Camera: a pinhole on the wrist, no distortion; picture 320 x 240 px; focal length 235.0 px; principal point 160.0 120.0 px. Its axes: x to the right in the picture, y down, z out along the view. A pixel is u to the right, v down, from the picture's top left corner.
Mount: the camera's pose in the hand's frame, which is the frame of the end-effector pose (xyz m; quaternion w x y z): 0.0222 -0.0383 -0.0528 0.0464 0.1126 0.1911 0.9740
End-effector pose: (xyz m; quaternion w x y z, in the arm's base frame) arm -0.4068 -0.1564 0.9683 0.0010 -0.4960 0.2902 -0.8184
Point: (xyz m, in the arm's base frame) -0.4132 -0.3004 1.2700
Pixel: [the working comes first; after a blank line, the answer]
In the camera's frame: -0.2134 0.0559 0.2661

outside the picture
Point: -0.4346 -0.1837 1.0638
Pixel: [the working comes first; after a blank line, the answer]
In the camera's frame: -0.0566 0.0036 0.0950

19.9 128.9
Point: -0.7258 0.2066 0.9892
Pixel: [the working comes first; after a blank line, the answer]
In the camera's frame: -0.1493 0.0235 -0.3885

behind the camera
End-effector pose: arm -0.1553 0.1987 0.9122 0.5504 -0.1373 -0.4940 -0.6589
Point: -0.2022 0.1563 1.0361
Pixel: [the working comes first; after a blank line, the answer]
In the camera's frame: -0.0796 -0.0205 0.1314

17.7 83.3
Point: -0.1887 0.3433 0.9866
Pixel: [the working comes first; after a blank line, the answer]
In the camera's frame: 0.0920 0.0291 0.2069

264.6 153.0
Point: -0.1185 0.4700 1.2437
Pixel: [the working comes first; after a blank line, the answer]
In the camera's frame: 0.0747 -0.0846 0.4787

196.7 78.5
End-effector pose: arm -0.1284 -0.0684 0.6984 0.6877 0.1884 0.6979 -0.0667
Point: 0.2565 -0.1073 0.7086
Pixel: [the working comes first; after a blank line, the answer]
In the camera's frame: 0.1361 0.0347 0.4272

234.9 139.1
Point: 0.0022 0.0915 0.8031
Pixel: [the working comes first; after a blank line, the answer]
In the camera's frame: 0.1491 -0.1818 0.1701

outside the picture
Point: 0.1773 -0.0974 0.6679
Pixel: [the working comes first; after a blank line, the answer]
In the camera's frame: 0.0781 0.0275 0.3592

211.1 138.0
